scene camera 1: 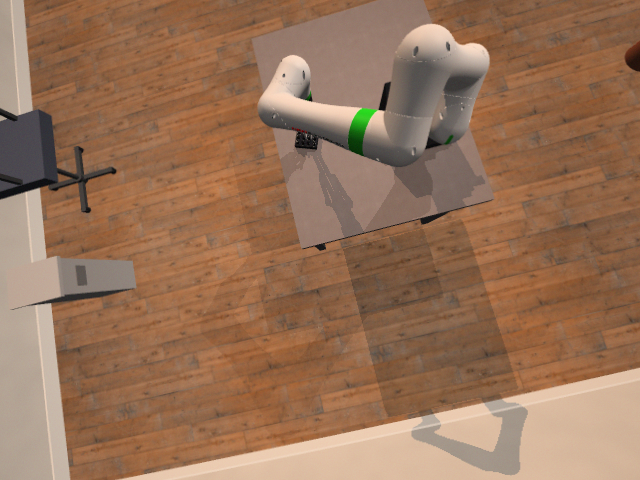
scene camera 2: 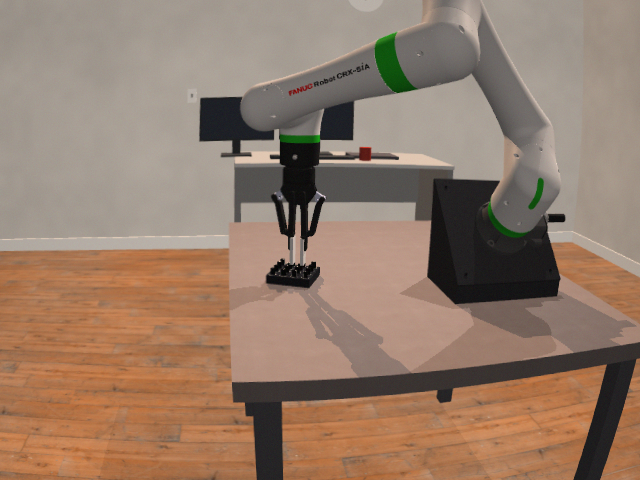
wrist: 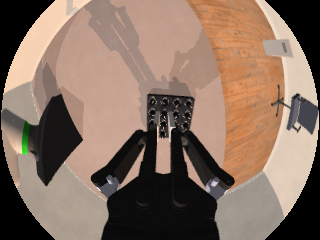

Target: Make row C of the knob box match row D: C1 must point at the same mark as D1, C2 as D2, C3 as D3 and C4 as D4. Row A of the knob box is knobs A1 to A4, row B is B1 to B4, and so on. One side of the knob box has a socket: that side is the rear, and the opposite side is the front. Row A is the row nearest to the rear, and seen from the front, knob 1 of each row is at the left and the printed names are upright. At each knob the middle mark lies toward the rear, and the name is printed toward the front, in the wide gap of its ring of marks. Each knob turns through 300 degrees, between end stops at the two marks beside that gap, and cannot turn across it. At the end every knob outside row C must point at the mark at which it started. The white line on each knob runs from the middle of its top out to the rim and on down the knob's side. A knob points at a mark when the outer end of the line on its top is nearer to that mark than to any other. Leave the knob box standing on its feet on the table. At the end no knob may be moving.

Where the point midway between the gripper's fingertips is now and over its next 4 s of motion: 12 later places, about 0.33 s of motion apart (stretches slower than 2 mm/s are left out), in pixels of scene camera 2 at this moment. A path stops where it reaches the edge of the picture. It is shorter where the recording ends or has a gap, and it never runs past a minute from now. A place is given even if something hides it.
The gripper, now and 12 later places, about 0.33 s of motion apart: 297, 263; 297, 264; 297, 266; 297, 268; 297, 268; 297, 262; 297, 255; 297, 252; 298, 247; 298, 248; 297, 250; 297, 255; 297, 259
